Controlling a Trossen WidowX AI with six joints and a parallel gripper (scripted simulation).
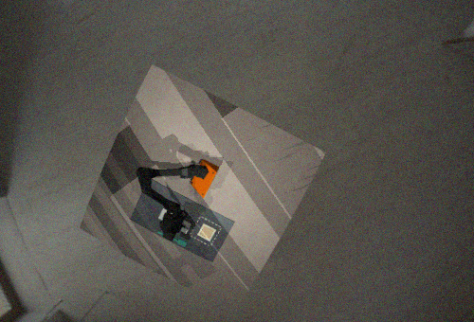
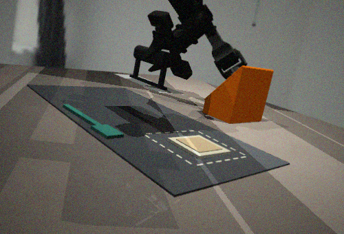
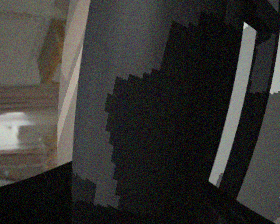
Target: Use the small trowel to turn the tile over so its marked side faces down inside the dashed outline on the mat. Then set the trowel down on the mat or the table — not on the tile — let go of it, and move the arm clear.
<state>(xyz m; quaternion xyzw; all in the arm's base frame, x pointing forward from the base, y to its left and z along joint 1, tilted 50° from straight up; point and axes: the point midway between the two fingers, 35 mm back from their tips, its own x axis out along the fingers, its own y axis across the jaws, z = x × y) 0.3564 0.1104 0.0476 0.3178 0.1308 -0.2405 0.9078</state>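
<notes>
Now: the dark mat 1 cm to the left of my gripper tip and 15 cm below it. The rest, counted from my gripper tip: tile: 4 cm behind, 20 cm to the left, 13 cm below.
</notes>
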